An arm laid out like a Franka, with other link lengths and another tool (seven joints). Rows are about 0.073 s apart.
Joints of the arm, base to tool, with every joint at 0 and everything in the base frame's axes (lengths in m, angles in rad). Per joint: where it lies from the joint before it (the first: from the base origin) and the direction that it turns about. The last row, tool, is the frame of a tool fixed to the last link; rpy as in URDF.
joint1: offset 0 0 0.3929 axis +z
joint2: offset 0 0 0 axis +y
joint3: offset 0 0 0.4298 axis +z
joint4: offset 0.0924 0 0 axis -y
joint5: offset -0.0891 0 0.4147 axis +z
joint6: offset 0 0 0 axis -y
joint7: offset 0.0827 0 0 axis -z
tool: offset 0.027 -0.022 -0.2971 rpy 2.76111 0 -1.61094
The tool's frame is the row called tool.
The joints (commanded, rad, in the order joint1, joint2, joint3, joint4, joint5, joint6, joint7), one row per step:
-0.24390, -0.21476, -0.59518, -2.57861, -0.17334, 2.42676, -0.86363
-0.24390, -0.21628, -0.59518, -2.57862, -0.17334, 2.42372, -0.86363
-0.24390, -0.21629, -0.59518, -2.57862, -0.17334, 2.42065, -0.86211
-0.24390, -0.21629, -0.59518, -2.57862, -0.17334, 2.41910, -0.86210
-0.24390, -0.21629, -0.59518, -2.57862, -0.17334, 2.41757, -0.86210
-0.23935, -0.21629, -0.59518, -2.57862, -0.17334, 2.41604, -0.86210
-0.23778, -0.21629, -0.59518, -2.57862, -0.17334, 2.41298, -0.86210
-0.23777, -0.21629, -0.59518, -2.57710, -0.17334, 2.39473, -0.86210
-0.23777, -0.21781, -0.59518, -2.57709, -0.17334, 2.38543, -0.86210
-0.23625, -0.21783, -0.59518, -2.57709, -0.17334, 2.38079, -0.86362
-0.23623, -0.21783, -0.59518, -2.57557, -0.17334, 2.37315, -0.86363
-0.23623, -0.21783, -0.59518, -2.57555, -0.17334, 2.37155, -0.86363
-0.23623, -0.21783, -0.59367, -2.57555, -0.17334, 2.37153, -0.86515
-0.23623, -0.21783, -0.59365, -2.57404, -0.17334, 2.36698, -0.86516
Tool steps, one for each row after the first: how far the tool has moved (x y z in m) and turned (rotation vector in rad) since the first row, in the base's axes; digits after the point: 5 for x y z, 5 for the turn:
-0.00054, 0.00054, 0.00022, 0.00160, 0.00086, 0.00001
-0.00125, 0.00108, -0.00016, 0.00362, 0.00316, -0.00150
-0.00160, 0.00137, -0.00035, 0.00462, 0.00435, -0.00151
-0.00194, 0.00166, -0.00054, 0.00560, 0.00552, -0.00151
-0.00067, 0.00344, -0.00074, 0.00657, 0.00670, 0.00305
-0.00080, 0.00453, -0.00112, 0.00853, 0.00906, 0.00462
-0.00444, 0.00733, -0.00262, 0.01914, 0.02202, 0.00449
-0.00640, 0.00906, -0.00311, 0.02474, 0.02767, 0.00452
-0.00690, 0.01048, -0.00364, 0.02767, 0.03124, 0.00758
-0.00815, 0.01128, -0.00381, 0.03147, 0.03607, 0.00744
-0.00851, 0.01158, -0.00398, 0.03249, 0.03728, 0.00744
-0.00798, 0.01207, -0.00390, 0.03214, 0.03741, 0.01043
-0.00853, 0.01229, -0.00372, 0.03396, 0.03988, 0.01028

